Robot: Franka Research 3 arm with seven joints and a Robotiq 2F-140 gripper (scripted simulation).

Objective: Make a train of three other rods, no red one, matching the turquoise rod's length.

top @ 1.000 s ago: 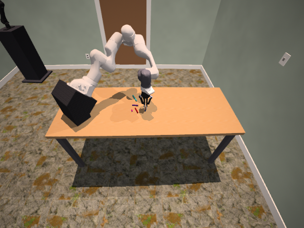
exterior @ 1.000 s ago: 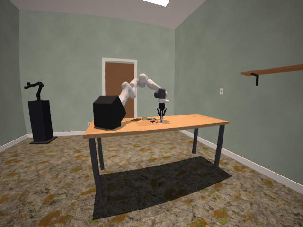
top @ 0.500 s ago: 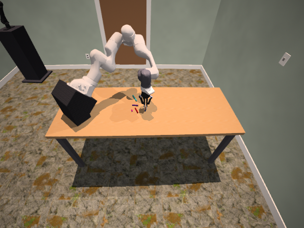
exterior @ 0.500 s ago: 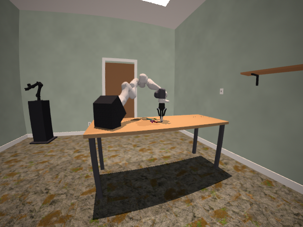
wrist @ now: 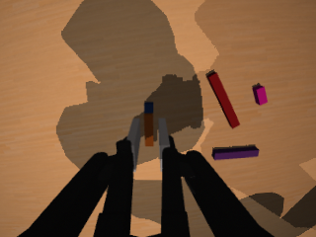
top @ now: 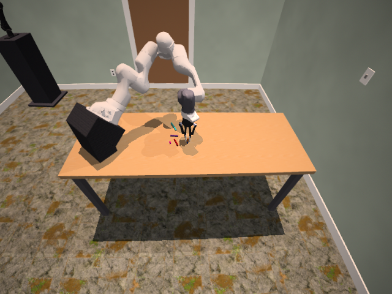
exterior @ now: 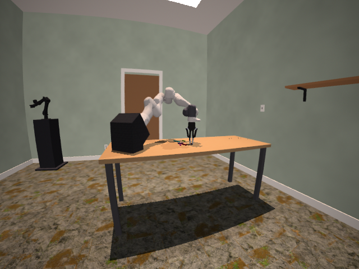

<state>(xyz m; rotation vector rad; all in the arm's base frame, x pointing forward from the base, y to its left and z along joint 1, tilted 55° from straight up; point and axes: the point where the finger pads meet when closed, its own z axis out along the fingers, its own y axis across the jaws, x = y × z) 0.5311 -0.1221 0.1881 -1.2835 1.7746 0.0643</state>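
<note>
Right now my hand is 30 mm above the orange rod. The rest, counted from my hand: blue rod 30 mm to the right, 30 mm below; then purple rod 110 mm behind, 40 mm to the left, 30 mm below; then red rod 90 mm behind, 30 mm to the right, 30 mm below.
</note>
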